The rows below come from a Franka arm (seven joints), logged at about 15 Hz.
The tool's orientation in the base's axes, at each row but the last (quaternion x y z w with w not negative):
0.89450, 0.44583, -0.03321, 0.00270
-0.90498, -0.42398, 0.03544, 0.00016
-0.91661, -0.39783, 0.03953, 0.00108
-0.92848, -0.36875, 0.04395, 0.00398
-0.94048, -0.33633, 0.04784, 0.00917
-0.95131, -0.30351, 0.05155, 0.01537
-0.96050, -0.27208, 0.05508, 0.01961
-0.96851, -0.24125, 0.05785, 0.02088
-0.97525, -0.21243, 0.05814, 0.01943
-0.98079, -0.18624, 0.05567, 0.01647
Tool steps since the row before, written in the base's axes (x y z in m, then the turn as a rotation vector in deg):
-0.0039, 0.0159, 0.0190, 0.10, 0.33, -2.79
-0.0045, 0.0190, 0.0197, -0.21, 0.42, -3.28
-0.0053, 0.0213, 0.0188, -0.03, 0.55, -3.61
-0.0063, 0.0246, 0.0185, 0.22, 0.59, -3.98
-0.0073, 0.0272, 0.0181, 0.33, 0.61, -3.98
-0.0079, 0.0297, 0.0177, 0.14, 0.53, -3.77
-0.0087, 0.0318, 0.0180, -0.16, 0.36, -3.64
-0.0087, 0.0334, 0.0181, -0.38, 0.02, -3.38
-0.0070, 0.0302, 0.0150, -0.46, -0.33, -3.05
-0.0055, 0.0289, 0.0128, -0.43, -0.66, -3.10
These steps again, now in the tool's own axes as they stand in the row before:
0.0092, -0.0132, -0.0193, 0.50, -0.05, 2.77
0.0104, -0.0162, -0.0199, 0.40, -0.33, 3.27
0.0106, -0.0191, -0.0190, 0.64, -0.28, 3.58
0.0108, -0.0230, -0.0185, 0.88, -0.12, 3.93
0.0101, -0.0265, -0.0177, 0.97, -0.07, 3.92
0.0092, -0.0298, -0.0168, 0.75, -0.12, 3.73
0.0076, -0.0328, -0.0166, 0.40, -0.14, 3.64
0.0062, -0.0348, -0.0165, 0.02, 0.04, 3.40
0.0047, -0.0313, -0.0136, -0.23, 0.30, 3.08
0.0042, -0.0296, -0.0117, -0.32, 0.62, 3.12

